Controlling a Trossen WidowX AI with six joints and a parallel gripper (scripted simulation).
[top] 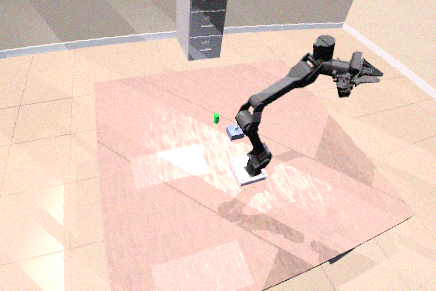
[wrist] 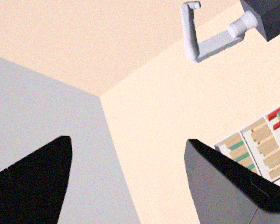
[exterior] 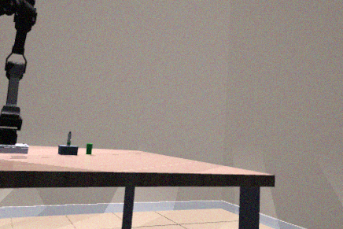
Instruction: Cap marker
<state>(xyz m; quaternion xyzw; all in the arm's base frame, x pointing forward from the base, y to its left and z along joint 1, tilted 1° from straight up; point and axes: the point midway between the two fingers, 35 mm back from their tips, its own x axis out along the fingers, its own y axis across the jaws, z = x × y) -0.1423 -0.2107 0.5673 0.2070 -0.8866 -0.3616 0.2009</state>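
My gripper tip is now 580 mm above the green cap, 530 mm short of it and 230 mm to the right of it.
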